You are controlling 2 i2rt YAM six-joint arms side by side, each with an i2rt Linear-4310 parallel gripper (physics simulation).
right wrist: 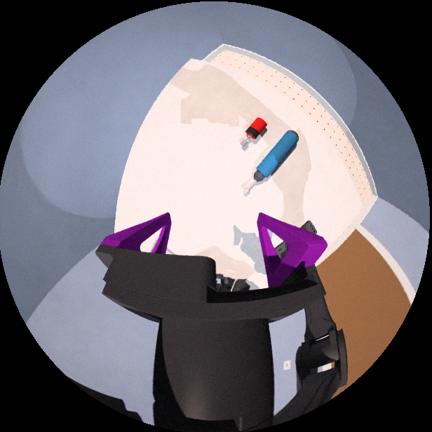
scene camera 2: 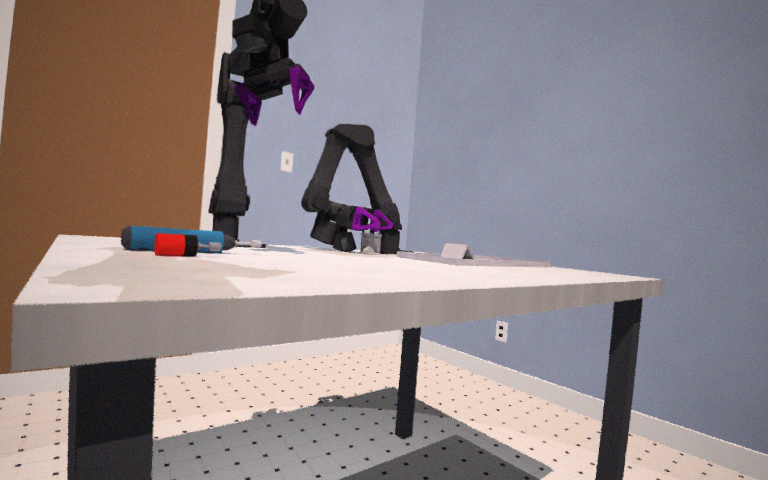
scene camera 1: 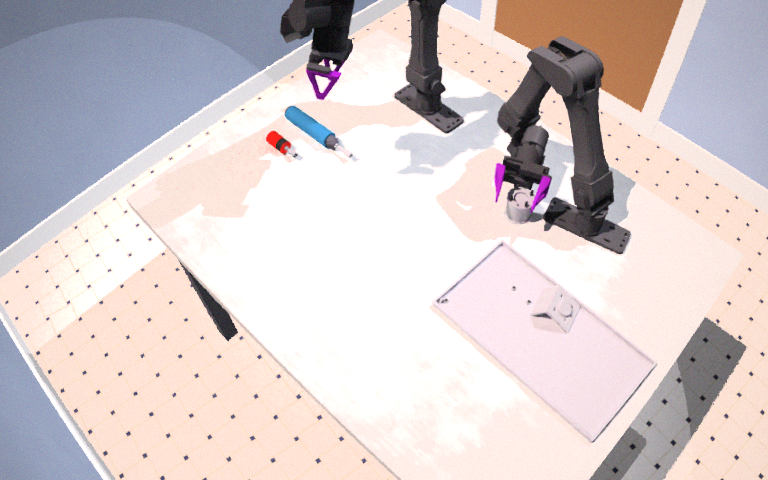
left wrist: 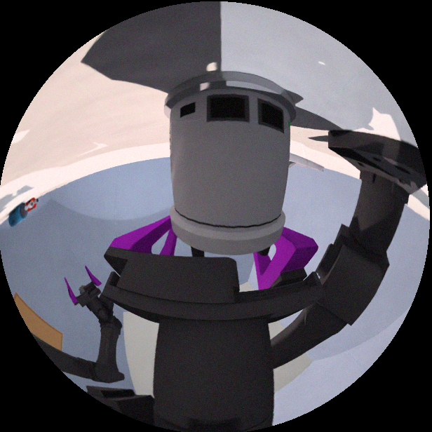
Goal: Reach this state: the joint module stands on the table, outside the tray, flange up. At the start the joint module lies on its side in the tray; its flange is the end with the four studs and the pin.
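Places are measured from the left arm's base along level axes (x ahead, y left, z up), in metres.
Where they show: left gripper, fingertip midpoint: (scene camera 2: 386, 225) (scene camera 1: 513, 206); right gripper, fingertip midpoint: (scene camera 2: 275, 119) (scene camera 1: 325, 88); left arm's base, origin of the base link: (scene camera 2: 388, 253) (scene camera 1: 586, 226); right arm's base, origin of the base link: (scene camera 1: 428, 108).
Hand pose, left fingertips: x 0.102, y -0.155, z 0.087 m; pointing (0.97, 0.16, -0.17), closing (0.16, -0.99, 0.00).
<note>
Things, the pixels of their top centre, and the offset from my left fingertips. "*": a spot on its surface instead. Level surfaces: height alone.
- joint module, middle of its top: (scene camera 1: 522, 193) (scene camera 2: 372, 228) dx -0.053, dy +0.000, dz -0.012 m
- table, its level: dz -0.087 m
- tray, middle of its top: (scene camera 1: 545, 332) (scene camera 2: 477, 257) dx +0.202, dy +0.175, dz -0.071 m
- pale angled block, middle of its top: (scene camera 1: 560, 300) (scene camera 2: 459, 244) dx +0.140, dy +0.175, dz -0.038 m
- blue tool, surface spot: (scene camera 1: 308, 125) * dx -0.019, dy -0.557, dz -0.049 m
- shorter red tool, middle of its top: (scene camera 2: 190, 235) (scene camera 1: 282, 141) dx +0.055, dy -0.585, dz -0.052 m
The joint module (scene camera 1: 518, 208) (scene camera 2: 370, 242) (left wrist: 230, 170), a grey cylinder, stands upright on the table (scene camera 1: 317, 237) (scene camera 2: 339, 283), outside the tray (scene camera 1: 509, 345) (scene camera 2: 424, 259). Its end with the dark studs faces up, toward the gripper; whether the pin shows is unclear. The wider rim and dark windows are at its lower end. My left gripper (scene camera 1: 514, 204) (scene camera 2: 373, 226) (left wrist: 213, 217) is open, its purple fingers on either side of the module's upper part; the module hides the fingertips in the left wrist view. My right gripper (scene camera 1: 325, 84) (scene camera 2: 277, 118) (right wrist: 213, 217) is open and empty, high above the table.
A pale angled block (scene camera 1: 556, 310) (scene camera 2: 455, 251) sits in the tray. A blue tool (scene camera 1: 308, 125) (scene camera 2: 181, 237) (right wrist: 277, 154) and a shorter red tool (scene camera 1: 275, 140) (scene camera 2: 168, 244) (right wrist: 256, 127) lie below the right gripper. The left arm's base is close beside the module.
</note>
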